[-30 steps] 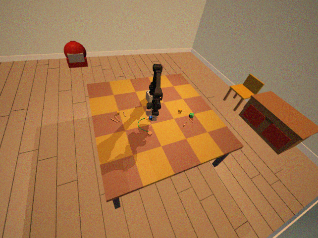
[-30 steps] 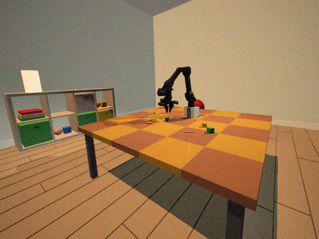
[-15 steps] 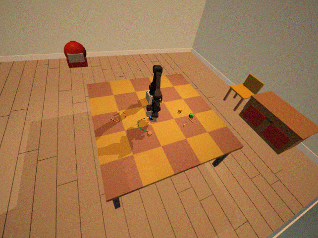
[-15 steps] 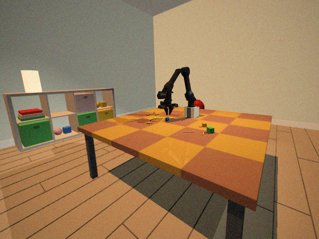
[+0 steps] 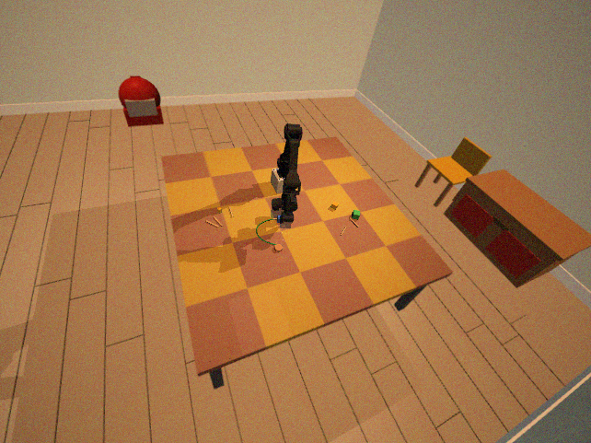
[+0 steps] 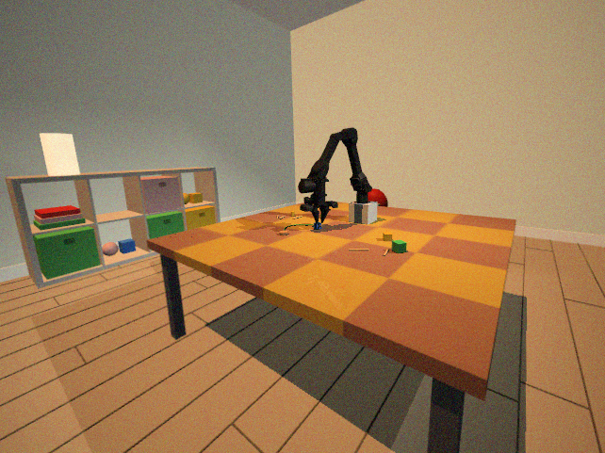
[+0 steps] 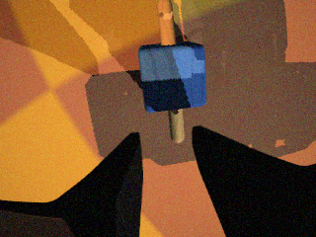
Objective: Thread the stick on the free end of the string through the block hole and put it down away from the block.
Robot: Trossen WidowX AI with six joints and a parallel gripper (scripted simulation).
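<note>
Now: the blue cube 2 cm to the right of my gripper tip, 2 cm below it and 1 cm behind it. Round my gripper tip: round wooden button: 16 cm ahead, 8 cm to the right, 3 cm below; then thin wooden stick: 4 cm to the right, 2 cm below, 2 cm behind; then yellow cube: 33 cm to the left, 5 cm behind, 2 cm below.
</note>
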